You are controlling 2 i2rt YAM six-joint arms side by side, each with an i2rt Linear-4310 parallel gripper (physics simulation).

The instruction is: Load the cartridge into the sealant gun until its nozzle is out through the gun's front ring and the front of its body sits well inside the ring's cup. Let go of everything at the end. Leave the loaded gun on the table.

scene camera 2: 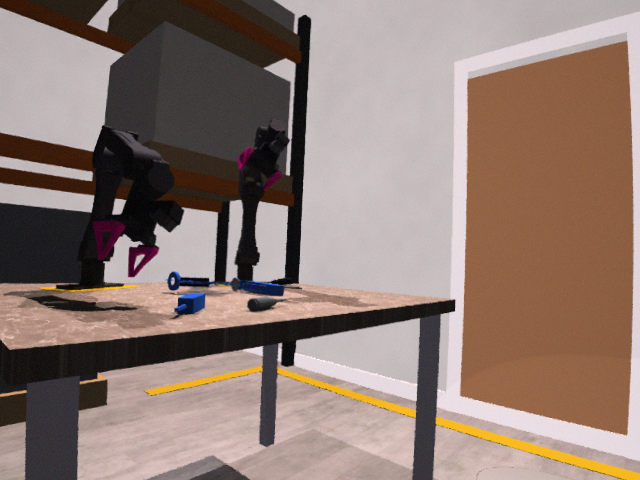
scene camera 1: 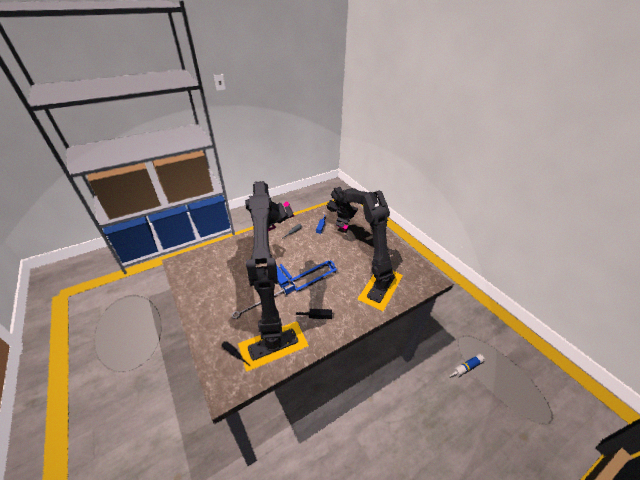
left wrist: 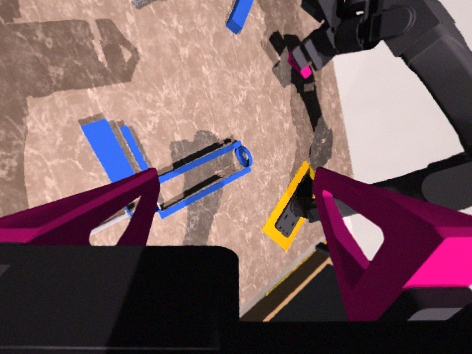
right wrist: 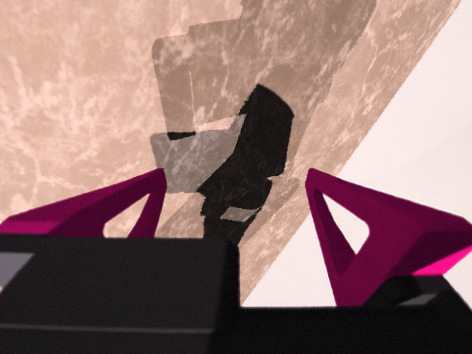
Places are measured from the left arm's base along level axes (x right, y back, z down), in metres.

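Pixels of known places: left gripper, fingertip midpoint: (scene camera 2: 252, 179) (scene camera 1: 284, 220) (left wrist: 236, 176); right gripper, fingertip midpoint: (scene camera 2: 116, 268) (scene camera 1: 348, 223) (left wrist: 303, 48) (right wrist: 236, 176); left arm's base at its link origin: (scene camera 1: 273, 344); right arm's base at its link origin: (scene camera 2: 92, 287) (scene camera 1: 381, 286) (left wrist: 295, 204).
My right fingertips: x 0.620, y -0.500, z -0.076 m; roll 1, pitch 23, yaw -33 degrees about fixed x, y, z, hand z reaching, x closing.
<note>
For each thing: its top centre in the pictures, then the offset to it from my right fingertips. "pt": a spot on its surface instead.
- cartridge at its top centre: (scene camera 1: 467, 364) dy +0.713, dx +0.515, dz +0.776 m
- blue sealant gun at a spot on its surface: (left wrist: 107, 147) (scene camera 2: 269, 284) pt dy +0.133, dx -0.482, dz +0.044 m
- blue block-shaped tool at its top centre: (scene camera 2: 188, 296) (scene camera 1: 321, 221) dy -0.135, dx -0.101, dz +0.046 m
- grey-handled screwdriver at its top centre: (scene camera 2: 270, 296) (scene camera 1: 291, 229) dy -0.138, dx -0.294, dz +0.050 m
The cartridge (scene camera 1: 469, 364), white with a blue body and yellow band, lies on the floor off the table's right front side in scene camera 1. The blue sealant gun (scene camera 1: 283, 279) (scene camera 2: 263, 287) (left wrist: 107, 147) lies mid-table; its cradle is empty, and its front ring (scene camera 1: 333, 266) (scene camera 2: 177, 279) (left wrist: 250, 157) points toward the right in scene camera 1. My left gripper (scene camera 1: 279, 215) (scene camera 2: 258, 169) (left wrist: 236, 176) is open and empty, high above the table. My right gripper (scene camera 2: 117, 266) (right wrist: 236, 176) is open and empty, above the table's far right part in scene camera 1.
A blue block-shaped tool (scene camera 1: 321, 224) (scene camera 2: 191, 303) and a grey-handled screwdriver (scene camera 1: 295, 228) (scene camera 2: 261, 303) lie beyond the gun. Black-handled tools (scene camera 1: 321, 313) (scene camera 1: 231, 349) lie near the left arm's base. The table's edge (scene camera 1: 330, 351) separates its top from the floor.
</note>
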